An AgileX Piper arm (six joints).
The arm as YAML. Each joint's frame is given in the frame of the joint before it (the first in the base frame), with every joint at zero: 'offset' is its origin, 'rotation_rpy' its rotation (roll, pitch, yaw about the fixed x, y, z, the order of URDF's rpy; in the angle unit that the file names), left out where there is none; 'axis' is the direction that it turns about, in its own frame. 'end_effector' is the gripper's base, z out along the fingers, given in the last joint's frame.
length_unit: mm
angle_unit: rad
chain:
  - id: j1
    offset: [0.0, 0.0, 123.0]
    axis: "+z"
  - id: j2
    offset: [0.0, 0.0, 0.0]
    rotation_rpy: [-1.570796, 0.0, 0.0]
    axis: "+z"
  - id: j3
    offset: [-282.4, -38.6, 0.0]
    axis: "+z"
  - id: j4
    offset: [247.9, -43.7, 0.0]
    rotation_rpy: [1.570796, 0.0, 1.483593]
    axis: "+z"
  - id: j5
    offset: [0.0, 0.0, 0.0]
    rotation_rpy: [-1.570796, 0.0, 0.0]
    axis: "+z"
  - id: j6
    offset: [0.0, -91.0, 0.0]
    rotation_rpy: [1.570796, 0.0, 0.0]
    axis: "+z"
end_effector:
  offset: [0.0, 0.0, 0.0]
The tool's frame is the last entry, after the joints.
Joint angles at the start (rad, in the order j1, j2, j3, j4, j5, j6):
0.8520, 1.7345, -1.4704, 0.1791, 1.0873, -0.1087
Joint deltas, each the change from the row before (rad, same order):
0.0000, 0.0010, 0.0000, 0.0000, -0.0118, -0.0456
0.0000, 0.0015, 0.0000, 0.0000, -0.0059, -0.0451
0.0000, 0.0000, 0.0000, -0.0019, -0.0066, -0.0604
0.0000, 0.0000, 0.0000, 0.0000, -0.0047, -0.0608
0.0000, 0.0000, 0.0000, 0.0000, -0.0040, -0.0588
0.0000, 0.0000, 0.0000, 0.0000, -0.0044, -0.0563
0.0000, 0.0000, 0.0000, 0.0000, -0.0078, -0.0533
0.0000, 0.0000, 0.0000, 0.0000, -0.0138, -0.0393
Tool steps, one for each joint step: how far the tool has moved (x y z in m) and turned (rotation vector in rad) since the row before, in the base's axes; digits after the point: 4 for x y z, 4 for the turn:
0.0008, 0.0008, 0.0000, 0.0038, -0.0226, 0.0407
0.0005, 0.0005, -0.0004, -0.0010, -0.0184, 0.0412
0.0005, 0.0003, 0.0002, -0.0022, -0.0266, 0.0556
0.0003, 0.0003, 0.0001, -0.0027, -0.0243, 0.0559
0.0002, 0.0002, 0.0001, -0.0032, -0.0233, 0.0540
0.0003, 0.0003, 0.0001, -0.0028, -0.0228, 0.0516
0.0005, 0.0005, 0.0002, -0.0002, -0.0243, 0.0481
0.0009, 0.0008, 0.0004, 0.0053, -0.0236, 0.0339

